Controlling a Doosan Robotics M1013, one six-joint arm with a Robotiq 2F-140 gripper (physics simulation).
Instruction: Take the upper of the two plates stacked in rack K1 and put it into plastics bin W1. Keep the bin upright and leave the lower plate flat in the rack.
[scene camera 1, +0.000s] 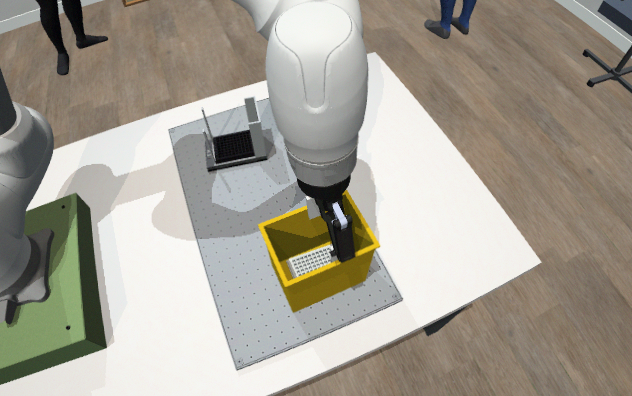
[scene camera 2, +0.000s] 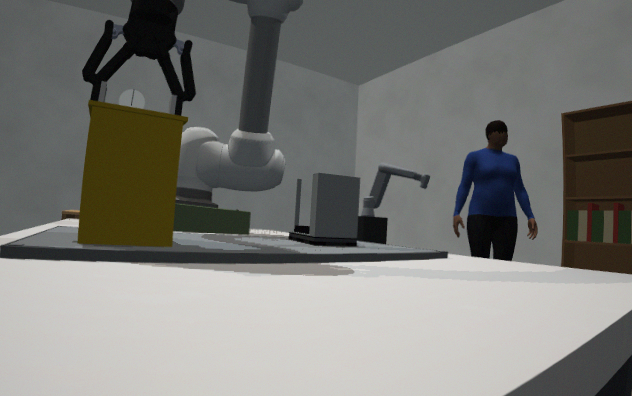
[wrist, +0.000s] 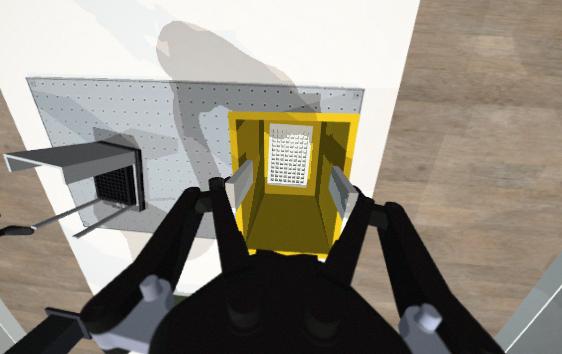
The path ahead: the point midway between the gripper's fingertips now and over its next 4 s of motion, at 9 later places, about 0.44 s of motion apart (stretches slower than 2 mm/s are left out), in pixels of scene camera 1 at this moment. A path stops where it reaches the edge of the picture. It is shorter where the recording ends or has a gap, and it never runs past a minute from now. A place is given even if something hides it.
My gripper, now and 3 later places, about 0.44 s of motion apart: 327, 237; 326, 231; 327, 222; 326, 215
